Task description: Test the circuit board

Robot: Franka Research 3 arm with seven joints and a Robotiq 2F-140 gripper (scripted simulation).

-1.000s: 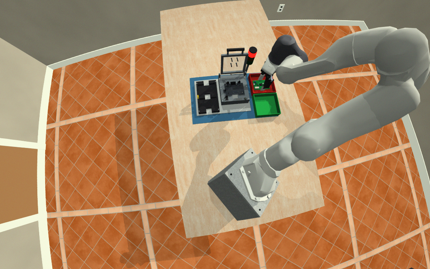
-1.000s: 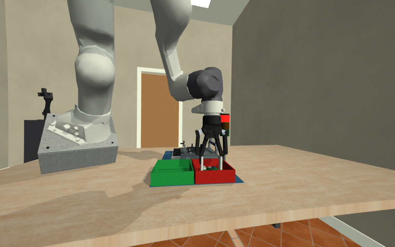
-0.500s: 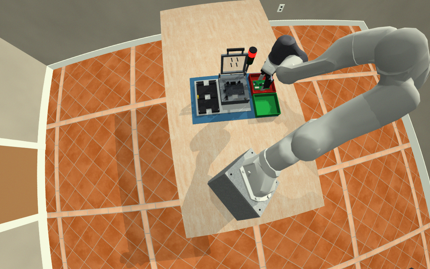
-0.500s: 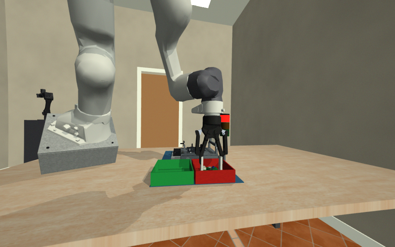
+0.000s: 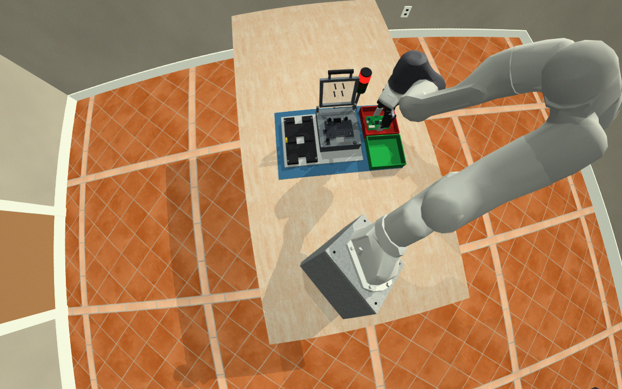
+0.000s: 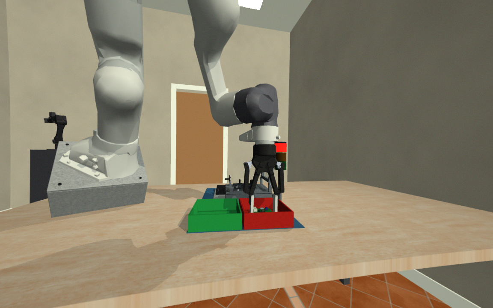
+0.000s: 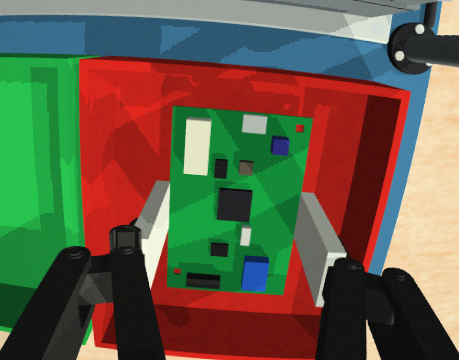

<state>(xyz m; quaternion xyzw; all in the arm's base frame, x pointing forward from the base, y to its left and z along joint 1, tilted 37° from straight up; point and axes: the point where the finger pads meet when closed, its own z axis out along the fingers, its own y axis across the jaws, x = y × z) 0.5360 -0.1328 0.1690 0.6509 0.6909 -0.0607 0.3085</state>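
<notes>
Right now my hand is 30 mm above the red bin. Also, from my hand: green bin (150 mm behind, 10 mm to the left, 30 mm below); tester plate (30 mm behind, 210 mm to the left, 30 mm above); green circuit board (20 mm below).
</notes>
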